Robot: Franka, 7 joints.
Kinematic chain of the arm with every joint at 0, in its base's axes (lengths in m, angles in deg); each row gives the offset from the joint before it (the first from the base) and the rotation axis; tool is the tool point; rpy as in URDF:
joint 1: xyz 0 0 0.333 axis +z
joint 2: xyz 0 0 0 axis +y
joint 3: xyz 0 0 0.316 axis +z
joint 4: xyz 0.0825 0 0 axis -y
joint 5: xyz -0.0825 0 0.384 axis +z
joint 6: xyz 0 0 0 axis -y
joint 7: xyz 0.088 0 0 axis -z
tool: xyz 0 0 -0.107 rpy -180 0 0
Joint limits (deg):
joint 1: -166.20..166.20
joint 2: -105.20..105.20
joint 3: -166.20..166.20
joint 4: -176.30..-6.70
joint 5: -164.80..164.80
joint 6: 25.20..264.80
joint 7: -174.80..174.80
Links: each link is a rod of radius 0.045 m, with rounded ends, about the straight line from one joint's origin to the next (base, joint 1, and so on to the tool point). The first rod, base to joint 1, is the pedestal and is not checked.
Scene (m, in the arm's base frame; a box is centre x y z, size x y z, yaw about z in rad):
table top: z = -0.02
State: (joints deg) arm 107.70 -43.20 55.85 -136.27 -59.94 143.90 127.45
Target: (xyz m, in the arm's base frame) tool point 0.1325 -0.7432 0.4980
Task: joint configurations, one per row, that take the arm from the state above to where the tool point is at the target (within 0.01 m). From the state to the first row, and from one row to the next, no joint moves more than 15 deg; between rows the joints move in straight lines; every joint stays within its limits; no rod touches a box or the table.
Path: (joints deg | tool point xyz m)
1: 118.02 -50.34 63.59 -121.72 -59.16 146.83 127.45 | -0.4889 -0.1874 0.5961
2: 128.34 -57.49 71.33 -107.16 -58.38 149.77 127.45 | -0.3833 -0.4533 0.6176
3: 138.67 -64.63 79.07 -92.61 -57.60 152.70 127.45 | -0.1603 -0.6575 0.5822
4: 148.99 -71.78 86.81 -78.05 -56.82 155.63 127.45 | 0.1326 -0.7432 0.4980

